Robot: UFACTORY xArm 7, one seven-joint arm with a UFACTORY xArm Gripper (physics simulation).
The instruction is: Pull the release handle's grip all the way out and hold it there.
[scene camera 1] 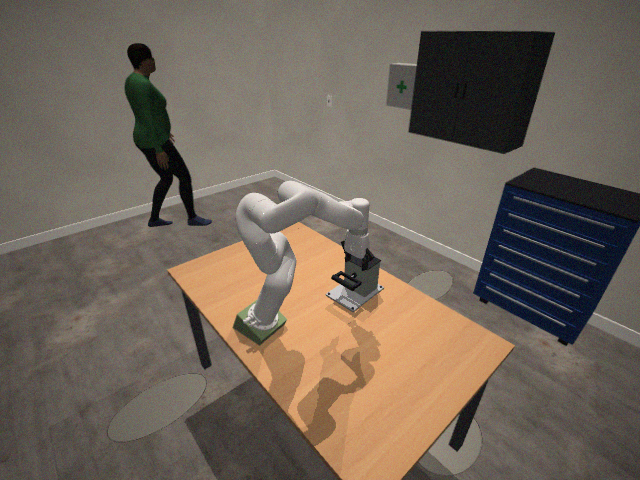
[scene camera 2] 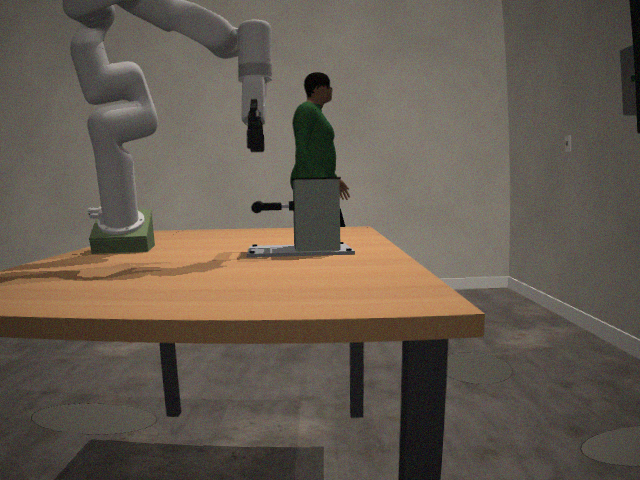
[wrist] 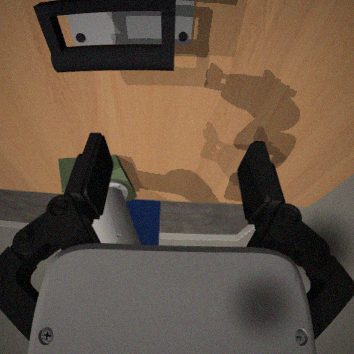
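The release handle's grip, a black rectangular loop (scene camera 1: pixel 356 283) (scene camera 2: pixel 268 206) (wrist: pixel 115 59), sticks out from the side of a grey-green box housing (scene camera 1: pixel 370 276) (scene camera 2: pixel 316 217). A short, pale bit of rod shows between grip and housing in scene camera 2. The housing stands upright on a light metal base plate (scene camera 1: pixel 336 295) (scene camera 2: pixel 273 251) (wrist: pixel 185 22). My gripper (scene camera 1: pixel 356 259) (scene camera 2: pixel 255 148) (wrist: pixel 176 151) is open and empty, pointing down. In scene camera 2 it hangs well above the grip, touching nothing. In the wrist view the grip lies beyond the fingertips, at the upper left.
The wooden table (scene camera 1: pixel 413 361) (scene camera 2: pixel 232 299) (wrist: pixel 165 110) carries the housing and the arm's green base block (scene camera 1: pixel 273 326) (scene camera 2: pixel 121 243) (wrist: pixel 70 172). A person in green (scene camera 1: pixel 147 108) (scene camera 2: pixel 313 139) stands behind the table. A blue drawer cabinet (scene camera 1: pixel 547 263) stands at the right.
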